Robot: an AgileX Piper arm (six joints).
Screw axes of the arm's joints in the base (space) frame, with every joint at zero. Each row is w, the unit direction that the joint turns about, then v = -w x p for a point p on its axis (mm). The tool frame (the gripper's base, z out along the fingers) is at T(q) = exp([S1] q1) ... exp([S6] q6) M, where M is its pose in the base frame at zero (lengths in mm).
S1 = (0, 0, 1, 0, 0, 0)
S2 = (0, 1, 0, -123, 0, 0)
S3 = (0, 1, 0, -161.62, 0, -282.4)
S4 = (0.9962, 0, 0.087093, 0, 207.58, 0)
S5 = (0, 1, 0, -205.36, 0, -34.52)
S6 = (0.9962, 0, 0.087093, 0, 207.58, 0)
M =
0.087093 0 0.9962 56.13
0 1 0 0
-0.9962 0 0.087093 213.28
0 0 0 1
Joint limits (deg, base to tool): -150..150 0..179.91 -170..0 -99.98..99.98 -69.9..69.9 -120..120
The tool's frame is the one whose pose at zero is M.
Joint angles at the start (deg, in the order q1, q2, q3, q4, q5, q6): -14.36, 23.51, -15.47, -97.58, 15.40, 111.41
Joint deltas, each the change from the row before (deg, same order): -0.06, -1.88, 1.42, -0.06, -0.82, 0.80; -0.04, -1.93, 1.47, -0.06, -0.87, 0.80; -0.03, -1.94, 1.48, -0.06, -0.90, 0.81; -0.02, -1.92, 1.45, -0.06, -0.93, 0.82; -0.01, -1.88, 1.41, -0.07, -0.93, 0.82; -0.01, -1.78, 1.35, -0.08, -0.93, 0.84; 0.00, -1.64, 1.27, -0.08, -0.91, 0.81; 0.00, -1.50, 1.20, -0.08, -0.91, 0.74; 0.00, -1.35, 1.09, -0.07, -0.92, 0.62; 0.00, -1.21, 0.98, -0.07, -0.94, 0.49; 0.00, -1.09, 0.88, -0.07, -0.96, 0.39
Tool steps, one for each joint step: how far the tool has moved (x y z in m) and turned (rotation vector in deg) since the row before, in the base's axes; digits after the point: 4 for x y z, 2 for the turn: -0.0041, 0.0022, -0.0055, 0.59, -0.73, 0.74; -0.0039, 0.0023, -0.0059, 0.59, -0.71, 0.82; -0.0036, 0.0023, -0.0061, 0.60, -0.70, 0.86; -0.0033, 0.0023, -0.0061, 0.61, -0.69, 0.91; -0.0030, 0.0022, -0.0060, 0.60, -0.68, 0.92; -0.0026, 0.0021, -0.0059, 0.62, -0.63, 0.93; -0.0021, 0.0020, -0.0057, 0.60, -0.55, 0.92; -0.0017, 0.0019, -0.0055, 0.56, -0.44, 0.92; -0.0014, 0.0018, -0.0051, 0.47, -0.34, 0.93; -0.0011, 0.0018, -0.0046, 0.35, -0.25, 0.94; -0.0008, 0.0018, -0.0042, 0.26, -0.18, 0.96
